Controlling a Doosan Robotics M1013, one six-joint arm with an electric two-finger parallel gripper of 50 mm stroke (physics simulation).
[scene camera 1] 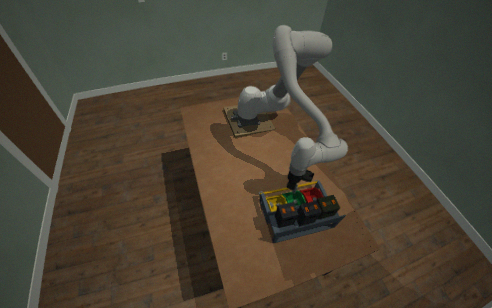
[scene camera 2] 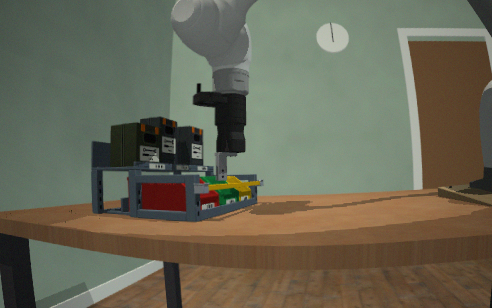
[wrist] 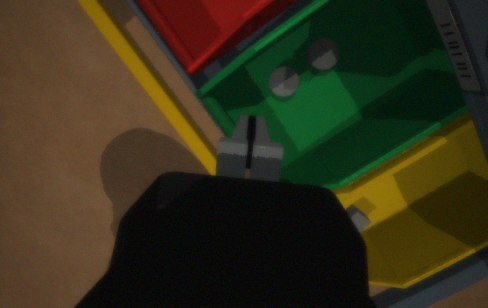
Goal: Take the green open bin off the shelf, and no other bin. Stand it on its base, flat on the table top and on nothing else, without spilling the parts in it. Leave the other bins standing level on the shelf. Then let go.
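Places are measured from the arm's base along level axes (x back, y right, z up), in millimetres.
Where they show: gripper, fingertip midpoint: (scene camera 1: 293, 191) (scene camera 2: 221, 180) (wrist: 250, 132); arm's base, link origin: (scene camera 1: 246, 118).
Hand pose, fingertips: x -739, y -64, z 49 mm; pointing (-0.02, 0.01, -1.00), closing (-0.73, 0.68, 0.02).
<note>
Things, the pixels of their top centre, and the offset from my fingertips. "*": a spot on its surface instead. Level surfaces: height alone.
- green open bin, top centre: (wrist: 354, 88) (scene camera 2: 198, 176) (scene camera 1: 296, 201) dx -64, dy +13, dz +10 mm
- grey-blue shelf, surface spot: (scene camera 2: 192, 201) * dx +12, dy -184, dz -34 mm
- red bin, top centre: (scene camera 2: 172, 176) (scene camera 1: 314, 197) dx -74, dy -101, dz +10 mm
- yellow bin, top centre: (wrist: 426, 221) (scene camera 2: 215, 176) (scene camera 1: 278, 205) dx -61, dy +122, dz +10 mm
- yellow bar, top centre: (wrist: 213, 167) (scene camera 2: 237, 182) (scene camera 1: 290, 187) dx +36, dy +5, dz -6 mm
- brown table top, surface height: dz -71 mm
The green open bin (scene camera 1: 294, 198) (scene camera 2: 228, 196) (wrist: 327, 117) stands in the lower front row of the grey-blue shelf (scene camera 2: 192, 201), between the red bin (scene camera 1: 313, 194) (scene camera 2: 164, 196) (wrist: 210, 25) and the yellow bin (scene camera 1: 274, 202) (scene camera 2: 244, 193) (wrist: 435, 195). Two round grey parts (wrist: 284, 81) (wrist: 323, 54) lie in it. My gripper (scene camera 2: 221, 179) (wrist: 250, 132) points down with its fingers together, at the green bin's front end, beside its front lip in the wrist view. No bin wall shows between the fingers. Whether the fingertips touch the bin cannot be told.
A yellow bar (scene camera 2: 235, 185) (wrist: 150, 87) runs across the shelf's front, close to the fingers. Three dark bins (scene camera 1: 287, 214) (scene camera 1: 309, 212) (scene camera 1: 329, 205) stand on the upper level behind the open bins. The brown table top (scene camera 1: 235, 200) (scene camera 2: 325, 215) extends around the shelf.
</note>
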